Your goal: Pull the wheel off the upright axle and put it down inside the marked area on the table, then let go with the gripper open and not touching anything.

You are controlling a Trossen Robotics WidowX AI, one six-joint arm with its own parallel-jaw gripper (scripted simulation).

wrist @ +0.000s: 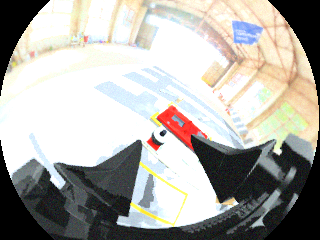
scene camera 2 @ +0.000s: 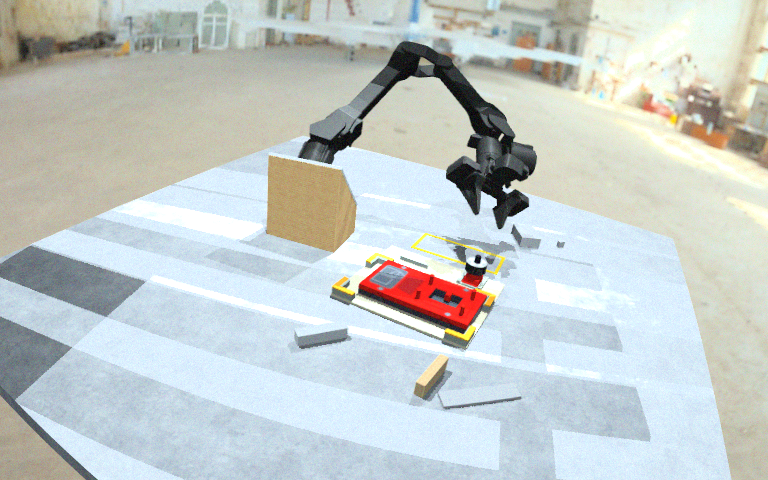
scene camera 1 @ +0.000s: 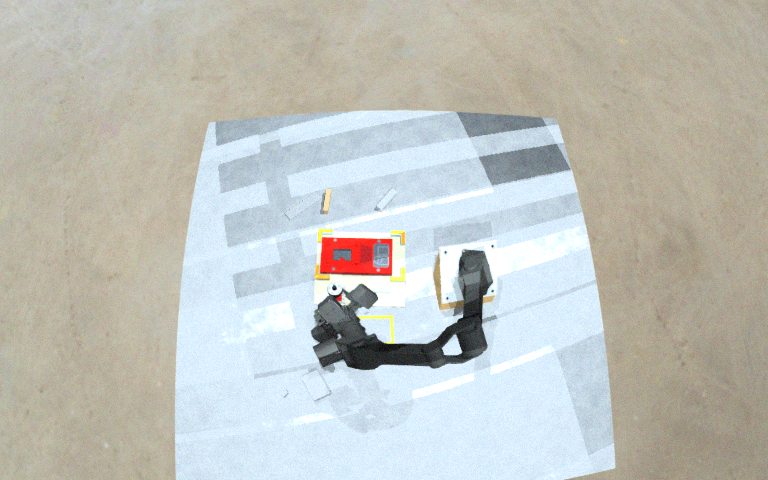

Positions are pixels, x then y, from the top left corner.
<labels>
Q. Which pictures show my gripper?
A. The wrist view, scene camera 2 and scene camera 1: all of them.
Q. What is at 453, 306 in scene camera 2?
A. A red board.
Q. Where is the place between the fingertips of my gripper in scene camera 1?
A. At 334, 297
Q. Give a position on a grey bar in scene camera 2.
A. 330, 331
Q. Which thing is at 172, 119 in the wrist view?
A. A red board.
</labels>
